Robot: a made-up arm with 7 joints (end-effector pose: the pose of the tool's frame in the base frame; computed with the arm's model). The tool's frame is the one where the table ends.
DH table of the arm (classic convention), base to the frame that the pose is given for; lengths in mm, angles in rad. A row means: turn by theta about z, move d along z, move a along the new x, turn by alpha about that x. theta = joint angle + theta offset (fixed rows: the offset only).
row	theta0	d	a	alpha
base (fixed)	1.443	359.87	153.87	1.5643
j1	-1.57	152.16	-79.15	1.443
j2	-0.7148	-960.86	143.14	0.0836
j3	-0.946	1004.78	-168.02	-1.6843
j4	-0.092	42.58	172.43	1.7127
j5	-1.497	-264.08	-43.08	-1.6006
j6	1.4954	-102.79	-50	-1.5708
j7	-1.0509	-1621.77	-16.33	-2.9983
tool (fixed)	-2.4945	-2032.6	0	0
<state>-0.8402 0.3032 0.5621 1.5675 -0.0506 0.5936 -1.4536</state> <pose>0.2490 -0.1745 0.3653 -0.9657 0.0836 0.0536</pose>
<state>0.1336 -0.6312 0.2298 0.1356 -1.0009 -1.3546 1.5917</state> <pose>-0.0203 0.7575 0.5879 0.2511 2.1612 -1.9711</pose>
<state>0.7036 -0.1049 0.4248 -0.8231 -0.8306 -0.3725 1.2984</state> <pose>-0.3915 0.2130 -0.0871 0.2361 0.5838 -0.3565</pose>
Working (the frame after each row of the table, in the pose's form):
after base (fixed): 0.0196 0.1526 0.3599 1.2619 1.1101 1.1173
after j1: 0.1636 0.0824 0.4212 1.7408 1.6204 -0.7203
after j2: 0.0351 0.8847 0.9538 1.0498 2.3107 -1.1770
after j3: 0.1665 0.0447 0.3925 0.1568 2.6407 1.0395
after j4: 0.0811 -0.0059 0.2453 -0.0298 1.8474 -1.1594
after j5: -0.1091 0.1821 0.2366 0.6852 -1.4357 0.4954
after j6: -0.0058 0.2227 0.2091 -1.0220 -2.3845 -0.3013
after j7: 0.6125 -0.4286 1.5597 0.7560 -0.0460 2.0437

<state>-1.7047 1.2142 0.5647 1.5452 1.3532 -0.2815 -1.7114</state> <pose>-0.0055 0.5848 0.7004 2.2614 1.6273 -0.6575</pose>
Working (the frame after each row of the table, in the pose's form):
after base (fixed): 0.0196 0.1526 0.3599 1.2619 1.1101 1.1173
after j1: 0.1806 0.2110 0.3504 -0.2036 0.0036 -1.7025
after j2: 0.1005 -0.0329 -0.5866 -0.1112 0.0001 -1.2045
after j3: 0.1623 0.2208 0.3981 -1.3903 1.3098 -1.2020
after j4: 0.1745 0.1852 0.2246 1.0755 1.0836 -1.5313
after j5: 0.2229 0.4476 0.2058 -0.0502 1.8664 -0.2763
after j6: 0.1263 0.4221 0.2613 -0.1743 0.6818 1.4297
after j7: -0.4105 -0.3780 -1.0433 2.1196 -1.5244 0.1613

